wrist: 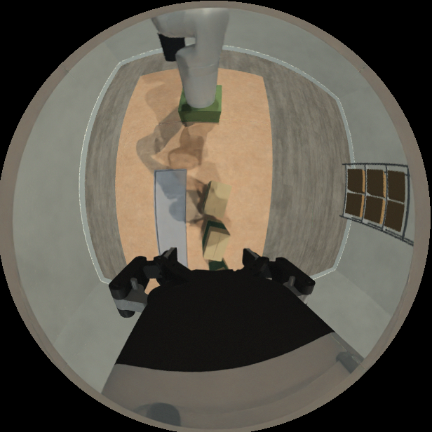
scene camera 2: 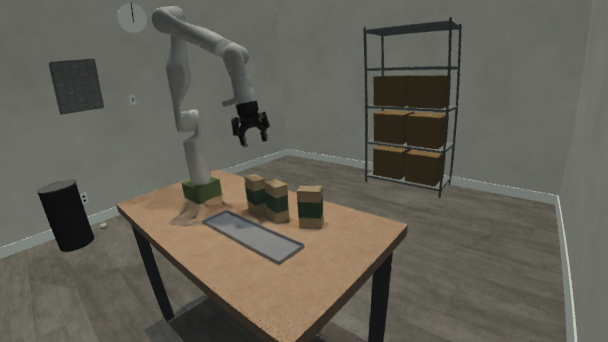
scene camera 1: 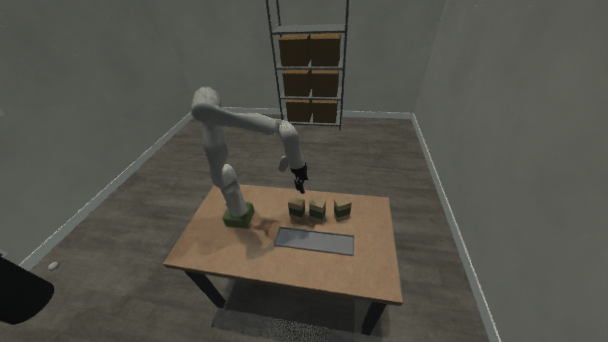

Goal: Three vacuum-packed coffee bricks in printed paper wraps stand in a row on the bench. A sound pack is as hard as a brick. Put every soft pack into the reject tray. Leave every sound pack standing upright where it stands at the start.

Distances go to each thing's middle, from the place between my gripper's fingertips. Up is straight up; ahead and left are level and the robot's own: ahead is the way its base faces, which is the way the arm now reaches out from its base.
Now: the grey reject tray (scene camera 2: 277,247) 300 mm below my hand, 120 mm to the right of it and 70 mm ahead of it.
